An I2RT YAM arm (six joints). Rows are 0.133 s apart.
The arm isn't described. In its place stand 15 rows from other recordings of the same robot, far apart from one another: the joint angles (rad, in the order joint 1, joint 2, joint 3, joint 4, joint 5, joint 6), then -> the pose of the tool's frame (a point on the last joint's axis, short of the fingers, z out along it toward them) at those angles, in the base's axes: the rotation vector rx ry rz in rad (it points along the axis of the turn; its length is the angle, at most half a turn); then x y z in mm.
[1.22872 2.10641 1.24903 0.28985 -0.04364 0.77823] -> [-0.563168 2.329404 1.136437 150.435 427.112 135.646]
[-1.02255 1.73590 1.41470 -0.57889 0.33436 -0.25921] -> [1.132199 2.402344 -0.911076 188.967 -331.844 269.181]
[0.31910 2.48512 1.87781 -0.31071 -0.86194 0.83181] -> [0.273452 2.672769 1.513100 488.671 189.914 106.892]
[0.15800 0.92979 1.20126 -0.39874 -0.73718 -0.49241] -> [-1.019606 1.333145 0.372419 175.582 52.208 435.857]
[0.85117 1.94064 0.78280 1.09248 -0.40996 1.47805] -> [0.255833 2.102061 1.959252 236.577 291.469 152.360]
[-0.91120 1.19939 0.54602 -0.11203 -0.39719 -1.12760] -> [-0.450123 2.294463 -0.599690 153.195 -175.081 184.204]
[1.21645 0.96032 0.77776 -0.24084 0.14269 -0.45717] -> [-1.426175 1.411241 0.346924 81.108 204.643 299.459]
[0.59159 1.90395 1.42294 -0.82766 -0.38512 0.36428] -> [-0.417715 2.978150 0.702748 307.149 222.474 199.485]
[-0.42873 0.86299 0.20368 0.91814 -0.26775 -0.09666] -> [-0.009538 1.326267 -0.270864 170.792 -67.711 239.158]
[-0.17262 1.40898 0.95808 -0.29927 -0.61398 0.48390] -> [0.438065 2.262869 0.869039 298.621 -31.246 251.003]
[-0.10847 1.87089 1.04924 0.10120 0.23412 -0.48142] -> [-0.310211 2.313753 -0.569129 387.272 -50.480 155.493]
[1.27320 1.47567 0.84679 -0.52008 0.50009 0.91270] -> [-0.314303 2.488746 0.182034 95.911 254.500 184.696]
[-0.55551 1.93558 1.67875 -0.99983 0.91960 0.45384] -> [1.430004 2.168710 -1.301643 321.453 -232.855 265.028]
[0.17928 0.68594 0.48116 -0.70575 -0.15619 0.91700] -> [0.867272 2.435843 0.634175 131.599 29.477 203.422]
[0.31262 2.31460 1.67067 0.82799 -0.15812 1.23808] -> [0.553427 1.436733 1.377708 510.219 170.804 228.657]
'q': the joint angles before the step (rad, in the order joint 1, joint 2, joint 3, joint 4, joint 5, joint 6). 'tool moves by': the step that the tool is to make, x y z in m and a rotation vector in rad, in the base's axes. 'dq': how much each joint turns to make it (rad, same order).
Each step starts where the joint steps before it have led.
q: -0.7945 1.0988 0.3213 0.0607 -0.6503 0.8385
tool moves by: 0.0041 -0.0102 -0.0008 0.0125 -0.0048 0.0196
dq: -0.0265 0.0688 0.0344 0.0115 -0.0425 -0.0277
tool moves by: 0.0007 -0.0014 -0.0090 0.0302 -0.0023 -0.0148
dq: -0.0030 0.0441 -0.0205 0.0644 -0.0063 0.0318
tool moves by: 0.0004 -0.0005 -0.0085 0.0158 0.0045 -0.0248
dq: 0.0017 0.0384 -0.0222 0.0653 0.0146 0.0303
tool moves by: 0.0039 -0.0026 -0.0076 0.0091 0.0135 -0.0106
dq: 0.0072 0.0594 -0.0002 0.0512 0.0156 0.0120
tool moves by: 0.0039 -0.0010 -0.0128 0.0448 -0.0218 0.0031
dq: 0.0063 0.0915 -0.0200 0.1239 -0.0290 0.0473
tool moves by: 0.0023 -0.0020 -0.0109 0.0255 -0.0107 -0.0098
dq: 0.0001 0.0822 -0.0130 0.1058 -0.0094 0.0335
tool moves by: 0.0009 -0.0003 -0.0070 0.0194 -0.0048 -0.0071
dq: 0.0015 0.0506 -0.0096 0.0652 -0.0047 0.0242
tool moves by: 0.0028 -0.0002 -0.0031 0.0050 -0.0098 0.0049
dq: 0.0080 0.0334 0.0001 0.0452 -0.0045 0.0133
